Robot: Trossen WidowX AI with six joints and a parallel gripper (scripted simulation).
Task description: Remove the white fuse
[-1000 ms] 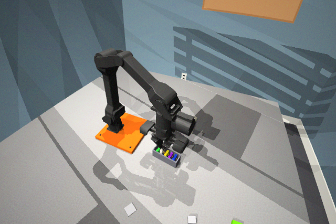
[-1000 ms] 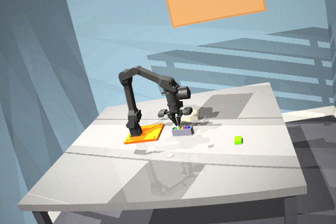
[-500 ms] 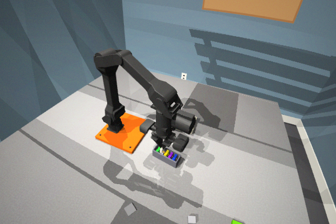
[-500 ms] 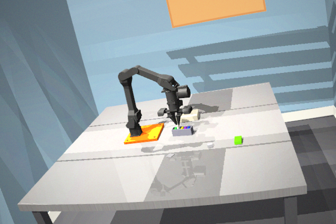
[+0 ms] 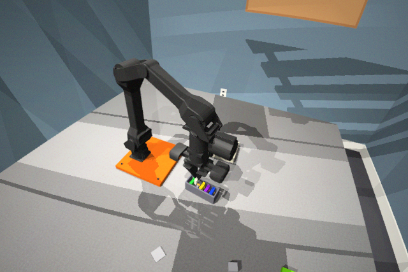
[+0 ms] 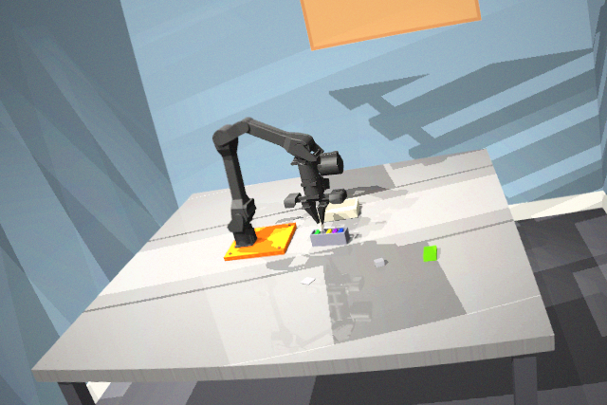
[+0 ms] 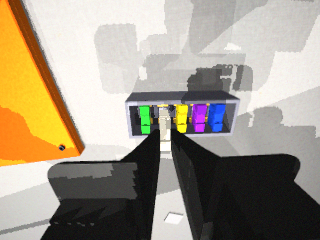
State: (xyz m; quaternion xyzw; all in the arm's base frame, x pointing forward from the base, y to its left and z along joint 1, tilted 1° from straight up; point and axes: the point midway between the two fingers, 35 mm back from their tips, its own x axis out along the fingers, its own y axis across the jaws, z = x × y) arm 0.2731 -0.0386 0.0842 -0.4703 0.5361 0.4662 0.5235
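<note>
Right now my gripper tip is 2 cm past the green fuse and 4 cm above it. Round my gripper tip: cream tray 1 cm ahead, 22 cm to the left, 6 cm below; white fuse 1 cm below; yellow fuse 2 cm ahead, 4 cm below.
</note>
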